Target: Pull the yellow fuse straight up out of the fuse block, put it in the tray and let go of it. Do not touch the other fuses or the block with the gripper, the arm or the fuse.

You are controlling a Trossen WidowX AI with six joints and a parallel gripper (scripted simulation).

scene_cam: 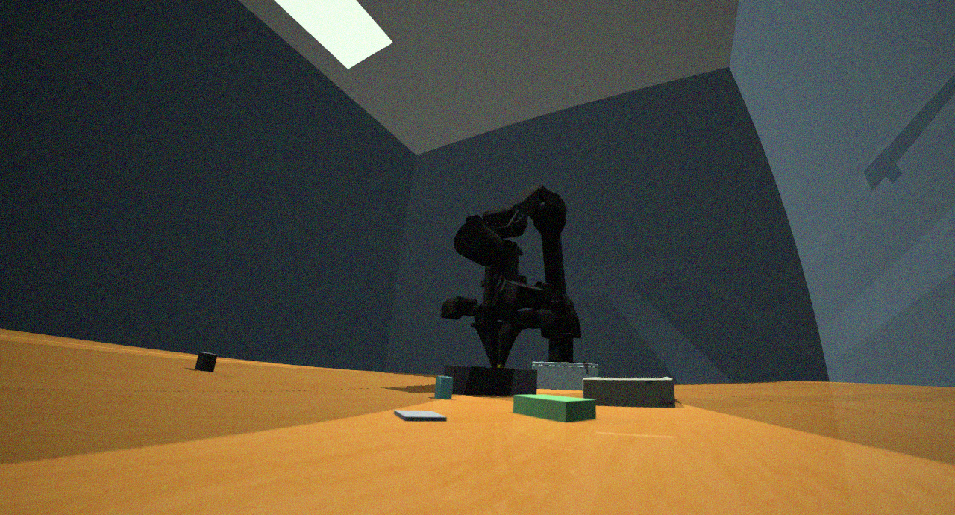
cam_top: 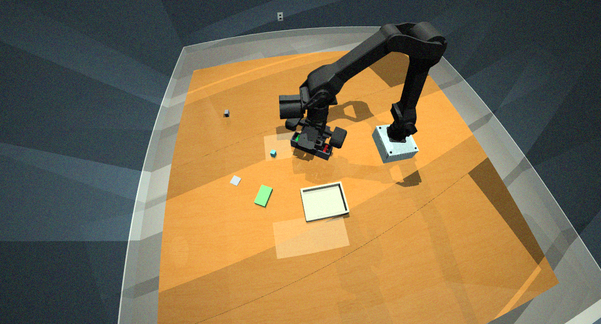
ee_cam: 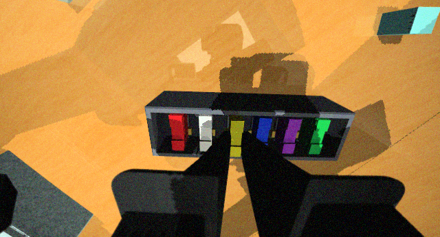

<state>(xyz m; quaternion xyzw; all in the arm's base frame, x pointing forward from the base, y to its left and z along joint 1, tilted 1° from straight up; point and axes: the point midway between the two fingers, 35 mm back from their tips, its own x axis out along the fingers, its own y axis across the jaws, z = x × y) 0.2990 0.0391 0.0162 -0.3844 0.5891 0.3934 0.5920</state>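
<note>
My gripper tip is now 3 cm past the white tray, 20 cm to the right of it and 4 cm above it. From my gripper tip the other things lie so: green flat block (16 cm ahead, 18 cm to the left, 3 cm below); yellow fuse (1 cm below); teal cube (14 cm ahead, 3 cm to the left, 3 cm below).
</note>
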